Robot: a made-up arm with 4 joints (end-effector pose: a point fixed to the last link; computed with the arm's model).
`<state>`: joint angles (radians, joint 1 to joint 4).
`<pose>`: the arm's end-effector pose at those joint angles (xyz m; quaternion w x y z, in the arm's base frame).
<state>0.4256 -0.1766 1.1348 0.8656</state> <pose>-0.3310 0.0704 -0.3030 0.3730 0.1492 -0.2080 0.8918</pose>
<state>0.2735 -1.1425 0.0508 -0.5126</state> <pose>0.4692 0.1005 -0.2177 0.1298 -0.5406 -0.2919 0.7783</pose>
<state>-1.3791 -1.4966 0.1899 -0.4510</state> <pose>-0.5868 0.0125 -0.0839 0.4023 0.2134 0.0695 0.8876</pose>
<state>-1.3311 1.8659 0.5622 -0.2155</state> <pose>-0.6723 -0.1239 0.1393 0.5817 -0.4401 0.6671 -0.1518</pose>
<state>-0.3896 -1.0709 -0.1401 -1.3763</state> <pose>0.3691 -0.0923 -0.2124 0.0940 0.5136 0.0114 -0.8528</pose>
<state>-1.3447 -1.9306 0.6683 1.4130</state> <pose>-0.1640 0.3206 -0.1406 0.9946 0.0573 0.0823 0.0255</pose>
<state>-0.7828 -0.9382 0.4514 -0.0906</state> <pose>-0.5041 0.2200 -0.1700 0.3727 0.2209 -0.2086 0.8768</pose>
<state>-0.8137 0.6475 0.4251 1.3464</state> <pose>-0.5586 0.0190 0.5170 0.1657 0.8401 -0.1636 0.4899</pose>
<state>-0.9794 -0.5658 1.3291 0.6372</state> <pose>-0.6270 0.1321 0.5354 0.4929 0.6401 0.1666 0.5654</pose>
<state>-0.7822 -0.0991 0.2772 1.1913</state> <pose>-0.4879 0.3881 0.3768 0.4338 0.6640 -0.3337 0.5095</pose>
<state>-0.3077 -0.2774 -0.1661 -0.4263</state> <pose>-0.0007 0.4625 -0.2649 0.1066 0.1823 0.5314 -0.8204</pose>
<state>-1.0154 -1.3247 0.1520 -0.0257</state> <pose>-0.4043 0.2248 -0.2402 0.5247 0.1214 -0.1430 0.8304</pose>
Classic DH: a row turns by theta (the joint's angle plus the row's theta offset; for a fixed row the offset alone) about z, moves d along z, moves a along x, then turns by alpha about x. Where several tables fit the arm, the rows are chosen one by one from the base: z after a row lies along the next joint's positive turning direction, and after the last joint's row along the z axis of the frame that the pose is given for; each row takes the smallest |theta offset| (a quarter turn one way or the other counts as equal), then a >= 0, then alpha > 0; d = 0 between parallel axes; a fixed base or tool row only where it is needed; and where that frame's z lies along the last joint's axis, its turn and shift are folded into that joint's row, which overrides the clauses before.
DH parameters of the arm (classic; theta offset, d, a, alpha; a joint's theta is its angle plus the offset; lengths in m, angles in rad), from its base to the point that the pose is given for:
base (fixed): 0 0.2705 0.0006 1.5708
joint 1: 0 -0.0195 -0.0406 -1.5708
joint 2: 1.2718 0.0195 0.0008 -1.631
joint 3: 1.5522 0.0095 0.1996 1.2724
joint 4: -1.1257 -0.4286 0.0276 2.6817
tool (fixed): -2.4635 -0.9103 0 0

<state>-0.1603 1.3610 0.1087 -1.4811</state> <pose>-0.3627 0.4504 -0.0653 0.7490 0.2430 0.5926 -0.1696</pose>
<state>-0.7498 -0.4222 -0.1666 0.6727</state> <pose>-0.3471 0.5613 0.1123 0.3590 0.3579 -0.5745 0.6426</pose>
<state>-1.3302 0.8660 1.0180 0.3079</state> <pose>-0.5538 -0.3900 0.3178 0.2562 -0.7687 0.2253 -0.5410</pose>
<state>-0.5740 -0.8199 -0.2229 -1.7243</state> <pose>0.4023 0.0190 -0.1435 0.2480 0.5414 0.0240 -0.8030</pose>
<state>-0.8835 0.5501 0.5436 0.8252</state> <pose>-0.6529 -0.0442 0.3768 0.0586 0.7525 -0.2496 0.6066</pose>
